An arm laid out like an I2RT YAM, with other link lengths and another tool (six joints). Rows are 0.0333 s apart.
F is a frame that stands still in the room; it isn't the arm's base.
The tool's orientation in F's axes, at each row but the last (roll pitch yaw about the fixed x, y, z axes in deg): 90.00 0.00 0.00; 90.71 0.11 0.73; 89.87 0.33 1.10; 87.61 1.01 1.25; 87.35 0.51 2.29
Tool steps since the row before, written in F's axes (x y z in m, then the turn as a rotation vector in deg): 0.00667 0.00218 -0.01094 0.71 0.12 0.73; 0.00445 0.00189 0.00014 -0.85 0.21 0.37; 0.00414 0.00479 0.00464 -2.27 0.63 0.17; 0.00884 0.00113 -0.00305 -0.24 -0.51 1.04; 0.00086 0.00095 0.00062 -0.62 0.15 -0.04
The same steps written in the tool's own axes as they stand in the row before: 0.00667 -0.01094 -0.00218 0.71 0.73 -0.12; 0.00447 0.00013 -0.00183 -0.85 0.37 -0.23; 0.00420 0.00467 -0.00470 -2.26 0.16 -0.67; 0.00891 -0.00285 -0.00106 -0.27 1.01 0.55; 0.00089 0.00067 -0.00088 -0.61 -0.04 -0.18
